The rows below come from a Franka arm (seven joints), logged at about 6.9 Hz.
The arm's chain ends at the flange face. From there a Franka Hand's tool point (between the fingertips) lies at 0.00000 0.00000 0.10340 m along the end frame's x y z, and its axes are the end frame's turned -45 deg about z.
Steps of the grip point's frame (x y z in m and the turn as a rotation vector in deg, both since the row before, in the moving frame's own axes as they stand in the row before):
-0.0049 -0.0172 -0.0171 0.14 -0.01 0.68
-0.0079 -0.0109 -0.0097 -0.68 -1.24 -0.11
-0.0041 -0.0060 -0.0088 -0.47 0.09 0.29
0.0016 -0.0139 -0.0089 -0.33 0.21 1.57
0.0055 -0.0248 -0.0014 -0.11 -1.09 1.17
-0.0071 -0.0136 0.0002 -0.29 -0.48 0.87
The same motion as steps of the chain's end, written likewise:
-0.0154 -0.0085 -0.0171 0.09 -0.11 0.68
-0.0126 -0.0046 -0.0097 -1.36 -0.40 -0.11
-0.0079 -0.0018 -0.0088 -0.27 0.40 0.29
-0.0094 -0.0111 -0.0089 -0.08 0.38 1.57
-0.0124 -0.0229 -0.0014 -0.85 -0.69 1.17
-0.0144 -0.0056 0.0002 -0.54 -0.13 0.87

